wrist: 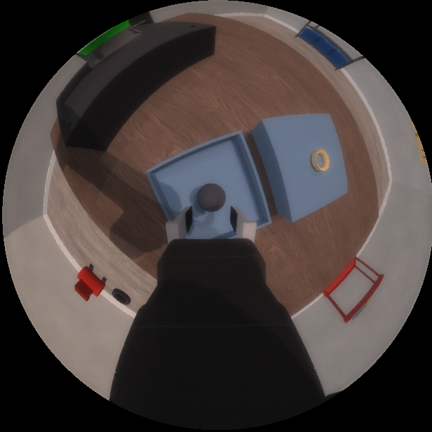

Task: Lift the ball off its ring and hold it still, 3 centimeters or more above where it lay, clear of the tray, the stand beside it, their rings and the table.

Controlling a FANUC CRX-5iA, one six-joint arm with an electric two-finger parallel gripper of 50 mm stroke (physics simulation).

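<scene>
A dark ball lies in the shallow blue tray, near the middle of its floor; its own ring is hidden under it. My gripper is open and empty, above the tray. In the view the ball shows just beyond the gap between the two fingertips, not between them. The blue stand is a block beside the tray on the right, with a yellow ring on its top.
The wooden table lies under the tray and stand. A large black block, the base of an arm with a green band, stands at the upper left. A narrow gap separates tray and stand.
</scene>
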